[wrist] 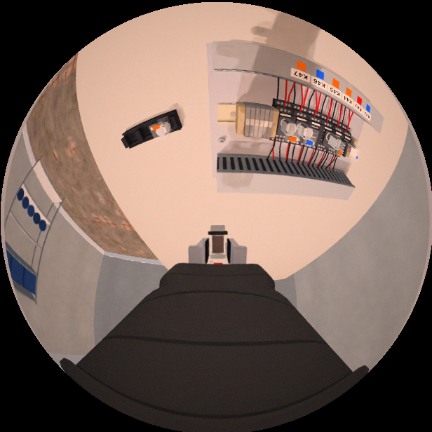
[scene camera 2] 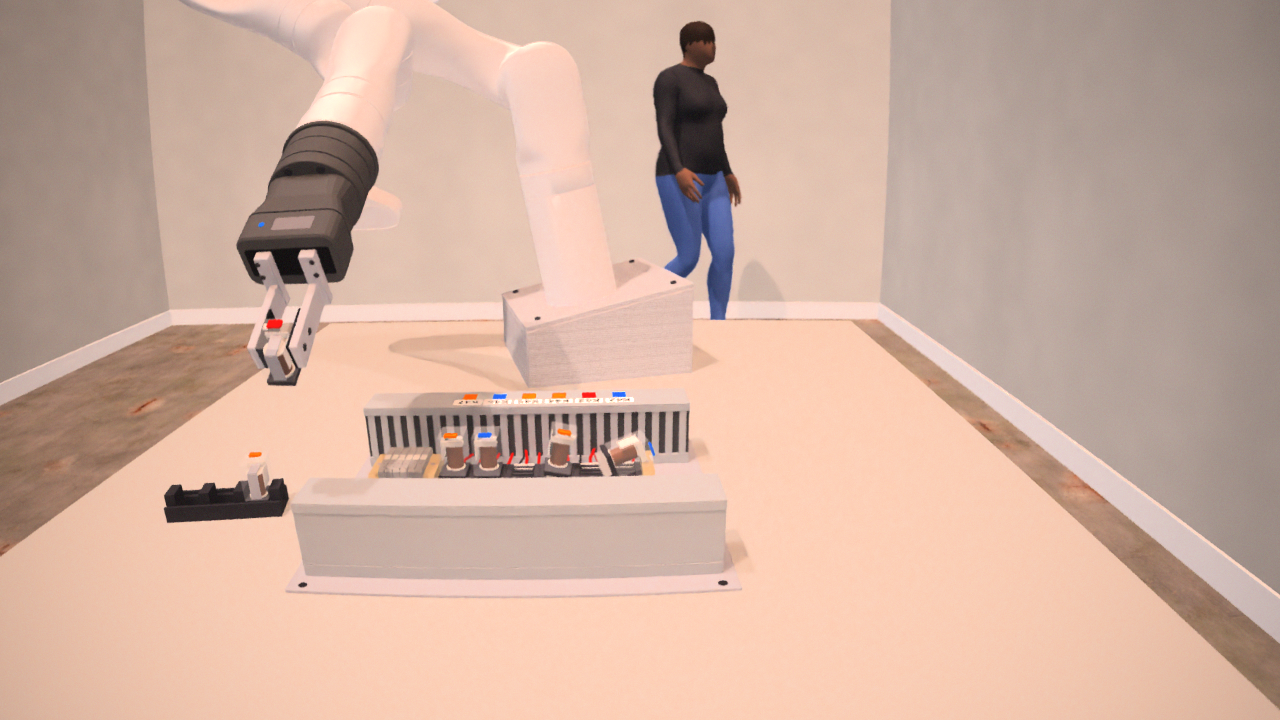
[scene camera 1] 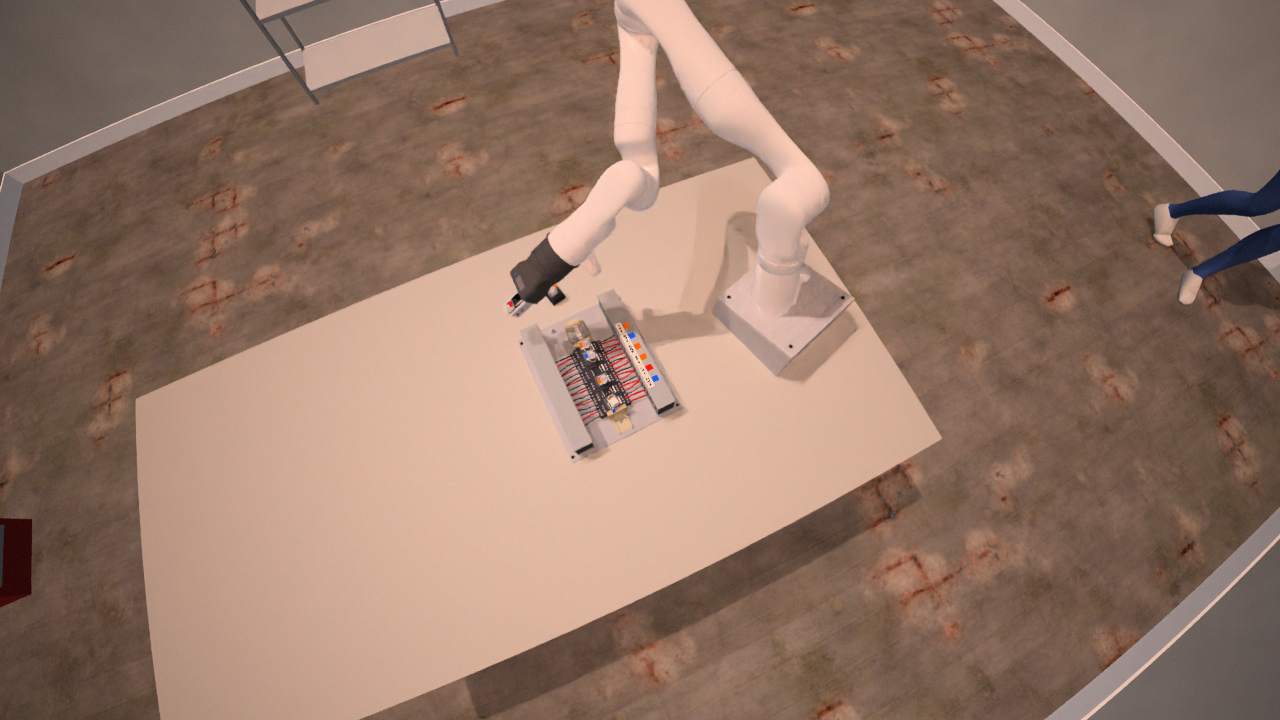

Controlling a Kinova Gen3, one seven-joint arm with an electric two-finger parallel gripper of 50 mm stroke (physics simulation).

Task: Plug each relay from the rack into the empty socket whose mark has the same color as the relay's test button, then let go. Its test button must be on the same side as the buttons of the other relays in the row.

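Seen in the pictures: gripper, fingertip midpoint: (scene camera 2: 276, 358) (scene camera 1: 511, 309); arm's base, link origin: (scene camera 2: 581, 295) (scene camera 1: 770, 300).
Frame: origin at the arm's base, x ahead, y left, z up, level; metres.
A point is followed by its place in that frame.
My gripper (scene camera 2: 281, 351) {x 0.535, y -0.147, z 0.070 m} (wrist: 217, 246) is shut on the red-button relay (scene camera 2: 279, 360) {x 0.544, y -0.140, z 0.071 m} (wrist: 218, 244) and holds it tilted, base downward, high above the table and left of the panel in camera 2. A relay with an orange button (scene camera 2: 257, 479) {x 0.456, y -0.230, z -0.060 m} (wrist: 162, 130) stands in the right end compartment of the black rack (scene camera 2: 223, 512) {x 0.469, y -0.263, z -0.087 m} in camera 2. In the panel row, orange, blue and orange relays stand upright, buttons toward the front duct. The socket (scene camera 2: 523, 467) {x 0.402, y -0.009, z -0.062 m} under the orange K45 mark (scene camera 2: 529, 395) {x 0.311, y -0.017, z -0.031 m} (wrist: 336, 83) is empty. The red K43 mark (scene camera 2: 588, 394) {x 0.306, y 0.037, z -0.031 m} (wrist: 359, 100) has a socket largely hidden.
A blue-button relay (scene camera 2: 623, 452) {x 0.422, y 0.076, z -0.038 m} leans over at the row's right end; its exact seating is unclear. The front duct (scene camera 2: 510, 532) {x 0.529, y 0.005, z -0.053 m} (wrist: 285, 170) and the back duct (scene camera 2: 393, 404) {x 0.343, y -0.141, z -0.031 m} (wrist: 240, 56) flank the sockets. Tan terminal blocks (scene camera 2: 404, 462) {x 0.433, y -0.102, z -0.048 m} (wrist: 256, 121) stand at the left end.
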